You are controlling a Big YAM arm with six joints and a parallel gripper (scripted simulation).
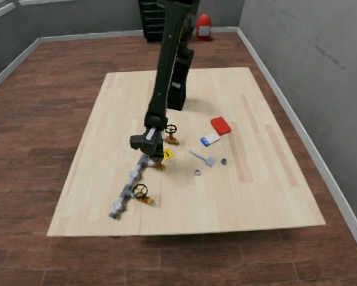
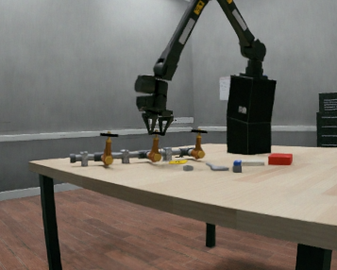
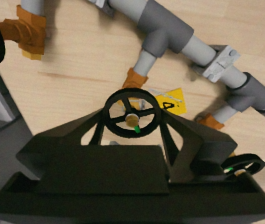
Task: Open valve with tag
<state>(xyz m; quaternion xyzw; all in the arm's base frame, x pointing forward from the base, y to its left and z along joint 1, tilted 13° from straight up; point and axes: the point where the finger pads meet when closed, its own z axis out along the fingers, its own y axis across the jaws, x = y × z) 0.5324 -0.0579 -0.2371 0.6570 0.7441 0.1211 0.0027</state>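
Right now the yellow tag is 9 cm behind my hand, 3 cm to the left of it and 12 cm below it. Round my hand: blue-and-white block 18 cm behind, 30 cm to the left, 11 cm below; then grey flat tool 5 cm behind, 25 cm to the left, 11 cm below; then grey part 3 cm behind, 36 cm to the left, 11 cm below.
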